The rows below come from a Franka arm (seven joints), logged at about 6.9 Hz.
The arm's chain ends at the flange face. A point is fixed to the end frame.
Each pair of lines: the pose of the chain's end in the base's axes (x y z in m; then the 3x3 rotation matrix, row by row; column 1 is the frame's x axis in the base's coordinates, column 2 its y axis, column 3 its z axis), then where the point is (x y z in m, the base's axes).
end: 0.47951, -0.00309, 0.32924; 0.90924, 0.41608, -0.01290; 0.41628, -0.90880, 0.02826; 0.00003, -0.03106, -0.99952
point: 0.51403 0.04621 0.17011
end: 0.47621, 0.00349, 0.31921; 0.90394, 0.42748, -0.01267; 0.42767, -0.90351, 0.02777; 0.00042, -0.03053, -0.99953
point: 0.51020 0.05317 0.16009
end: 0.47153, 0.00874, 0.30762; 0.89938, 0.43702, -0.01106; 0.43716, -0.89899, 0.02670; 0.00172, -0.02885, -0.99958
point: 0.50529 0.05862 0.14851
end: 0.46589, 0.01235, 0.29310; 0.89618, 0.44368, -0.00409; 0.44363, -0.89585, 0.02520; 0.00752, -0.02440, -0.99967
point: 0.50043 0.06225 0.13417
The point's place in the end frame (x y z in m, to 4 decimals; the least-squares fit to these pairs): 0.0519 -0.0255 0.1600
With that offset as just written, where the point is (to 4 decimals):
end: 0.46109, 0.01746, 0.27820; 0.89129, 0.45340, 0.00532; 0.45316, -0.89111, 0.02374; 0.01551, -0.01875, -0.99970
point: 0.4966 0.0675 0.1195
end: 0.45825, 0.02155, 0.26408; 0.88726, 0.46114, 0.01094; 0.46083, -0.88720, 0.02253; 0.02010, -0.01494, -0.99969
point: 0.4943 0.0717 0.1056
